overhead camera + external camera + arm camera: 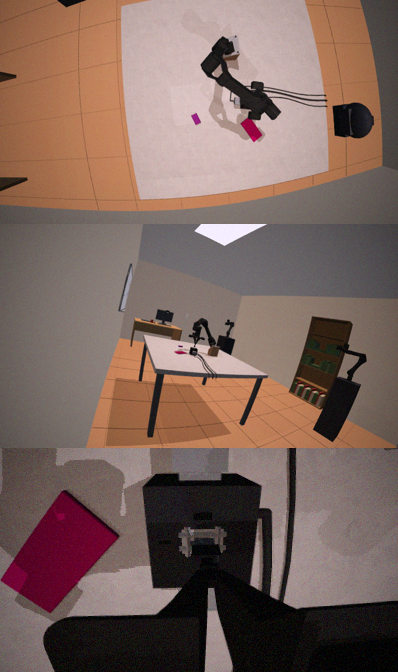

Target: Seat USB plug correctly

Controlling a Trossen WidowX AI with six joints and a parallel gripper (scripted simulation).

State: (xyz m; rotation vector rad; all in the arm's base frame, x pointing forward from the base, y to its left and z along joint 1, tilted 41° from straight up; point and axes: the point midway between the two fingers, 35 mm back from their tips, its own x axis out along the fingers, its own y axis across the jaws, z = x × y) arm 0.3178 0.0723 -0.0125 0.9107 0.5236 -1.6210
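My gripper tip is now 60 mm above the USB socket. Round my gripper tip: magenta card: 160 mm ahead, 120 mm below; purple block: 310 mm to the right, 120 mm below, 40 mm ahead; dark USB plug: 20 mm below.
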